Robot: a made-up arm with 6 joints. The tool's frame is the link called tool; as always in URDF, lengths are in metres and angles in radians. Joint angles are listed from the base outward. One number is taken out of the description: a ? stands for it. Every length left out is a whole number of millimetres.
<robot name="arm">
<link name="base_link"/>
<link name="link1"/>
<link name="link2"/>
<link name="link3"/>
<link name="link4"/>
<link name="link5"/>
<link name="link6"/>
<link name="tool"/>
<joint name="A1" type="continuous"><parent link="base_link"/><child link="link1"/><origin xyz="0 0 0.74" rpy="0 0 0"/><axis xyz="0 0 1"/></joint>
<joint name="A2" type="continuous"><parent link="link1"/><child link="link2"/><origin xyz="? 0 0" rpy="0 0 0"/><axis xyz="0 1 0"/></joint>
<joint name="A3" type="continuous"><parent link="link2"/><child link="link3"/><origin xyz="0 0 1.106" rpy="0 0 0"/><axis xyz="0 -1 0"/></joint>
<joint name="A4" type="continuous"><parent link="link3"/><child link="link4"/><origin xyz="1.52 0 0.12" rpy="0 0 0"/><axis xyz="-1 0 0"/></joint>
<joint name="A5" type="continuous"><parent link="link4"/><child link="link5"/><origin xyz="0 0 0" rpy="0 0 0"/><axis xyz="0 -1 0"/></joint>
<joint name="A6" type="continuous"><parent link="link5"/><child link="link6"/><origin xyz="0.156 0 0" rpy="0 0 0"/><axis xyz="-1 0 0"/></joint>
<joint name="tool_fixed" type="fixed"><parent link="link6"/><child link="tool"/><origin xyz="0 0 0" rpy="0 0 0"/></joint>
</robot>
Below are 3 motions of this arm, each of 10 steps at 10 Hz.
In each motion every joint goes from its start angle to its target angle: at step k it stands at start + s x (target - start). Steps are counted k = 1, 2, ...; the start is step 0. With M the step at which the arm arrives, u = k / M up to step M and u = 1 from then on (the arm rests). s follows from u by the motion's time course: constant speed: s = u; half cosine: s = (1 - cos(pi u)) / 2; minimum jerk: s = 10 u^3 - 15 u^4 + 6 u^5.
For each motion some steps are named. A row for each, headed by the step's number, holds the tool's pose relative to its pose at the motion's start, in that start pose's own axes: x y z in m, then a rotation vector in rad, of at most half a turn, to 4 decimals.
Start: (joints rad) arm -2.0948 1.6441 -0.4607 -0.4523 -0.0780 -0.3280
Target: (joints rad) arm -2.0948 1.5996 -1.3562 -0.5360 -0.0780 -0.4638
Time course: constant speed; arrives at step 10
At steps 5, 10:
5: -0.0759 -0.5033 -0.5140 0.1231 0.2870 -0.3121
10: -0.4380 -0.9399 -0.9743 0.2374 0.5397 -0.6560

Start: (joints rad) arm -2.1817 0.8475 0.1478 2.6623 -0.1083 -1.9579
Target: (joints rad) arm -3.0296 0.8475 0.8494 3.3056 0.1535 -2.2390
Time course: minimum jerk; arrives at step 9
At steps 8, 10:
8: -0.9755 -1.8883 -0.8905 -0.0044 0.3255 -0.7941
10: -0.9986 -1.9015 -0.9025 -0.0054 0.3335 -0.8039

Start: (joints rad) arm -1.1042 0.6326 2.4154 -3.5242 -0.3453 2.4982
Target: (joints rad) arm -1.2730 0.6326 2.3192 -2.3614 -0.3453 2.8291
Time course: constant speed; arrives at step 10
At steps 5, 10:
5: -0.0182 -0.0647 -0.0384 -0.7857 0.1695 0.1746
10: -0.0446 -0.1532 -0.0677 -1.5565 0.3257 0.4129

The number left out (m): 0.144
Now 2 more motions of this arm.
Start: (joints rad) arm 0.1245 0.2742 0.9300 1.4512 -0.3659 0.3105
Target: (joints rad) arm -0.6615 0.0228 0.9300 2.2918 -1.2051 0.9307
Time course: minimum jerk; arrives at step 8
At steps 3, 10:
3: 0.0044 -0.1448 -0.4116 -0.4635 0.4576 -0.0636
10: -0.4151 -0.6961 -1.0590 -1.4312 1.8463 -0.1165

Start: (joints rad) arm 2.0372 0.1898 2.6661 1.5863 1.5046 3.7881
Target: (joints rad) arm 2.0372 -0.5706 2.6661 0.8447 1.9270 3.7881
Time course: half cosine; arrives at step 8
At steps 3, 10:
3: -0.0039 0.3495 0.4116 -0.2341 -0.0158 0.2741
10: -0.0773 1.3770 0.9455 -0.8369 0.1604 0.8754

